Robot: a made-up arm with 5 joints.
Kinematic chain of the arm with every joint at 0, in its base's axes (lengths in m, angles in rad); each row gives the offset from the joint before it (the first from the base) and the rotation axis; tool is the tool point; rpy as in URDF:
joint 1: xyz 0 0 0.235 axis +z
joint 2: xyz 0 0 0 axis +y
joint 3: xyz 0.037 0 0.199 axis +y
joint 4: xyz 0.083 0 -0.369 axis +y
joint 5: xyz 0.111 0 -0.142 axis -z
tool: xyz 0 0 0 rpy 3.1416 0 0
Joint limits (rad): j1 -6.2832..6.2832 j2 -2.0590..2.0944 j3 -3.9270..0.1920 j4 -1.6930..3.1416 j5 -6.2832..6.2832
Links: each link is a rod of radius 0.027 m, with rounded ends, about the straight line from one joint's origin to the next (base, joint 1, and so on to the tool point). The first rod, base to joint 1, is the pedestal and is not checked.
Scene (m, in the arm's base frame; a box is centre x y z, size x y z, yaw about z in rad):
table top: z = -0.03
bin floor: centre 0 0.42 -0.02 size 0.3 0.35 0.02 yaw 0.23
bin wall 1: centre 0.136 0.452 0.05 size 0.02 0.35 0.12 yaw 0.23
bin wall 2: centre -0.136 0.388 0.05 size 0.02 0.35 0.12 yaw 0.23
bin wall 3: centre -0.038 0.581 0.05 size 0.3 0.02 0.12 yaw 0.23
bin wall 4: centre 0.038 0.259 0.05 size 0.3 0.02 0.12 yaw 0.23
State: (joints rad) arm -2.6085 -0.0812 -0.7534 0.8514 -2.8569
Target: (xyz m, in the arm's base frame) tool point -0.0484 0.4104 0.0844
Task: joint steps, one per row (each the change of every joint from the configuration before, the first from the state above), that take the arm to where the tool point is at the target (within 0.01 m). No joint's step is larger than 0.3 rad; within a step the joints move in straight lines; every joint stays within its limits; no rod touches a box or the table.
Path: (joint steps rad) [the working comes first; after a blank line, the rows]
Joints at the target: -4.5950 -0.1741 -0.6326 0.9637 -2.8569
Straight joint move there: touches bin wall 2.

1: -0.2838 -0.0644 0.0168 0.0458 0.0000
2: -0.2838 -0.0643 0.0169 0.0459 0.0000
3: -0.2838 -0.0644 0.0168 0.0458 0.0000
4: -0.2837 -0.0644 0.0168 0.0459 0.0000
5: -0.2838 -0.0644 0.0169 0.0458 0.0000
6: -0.2838 -0.0643 0.0168 0.0458 0.0000
7: -0.2838 -0.0644 0.0168 0.0459 0.0000
8: 0.0000 0.1789 0.0015 -0.1043 0.0000
9: 0.0000 0.1788 0.0015 -0.1043 0.0000

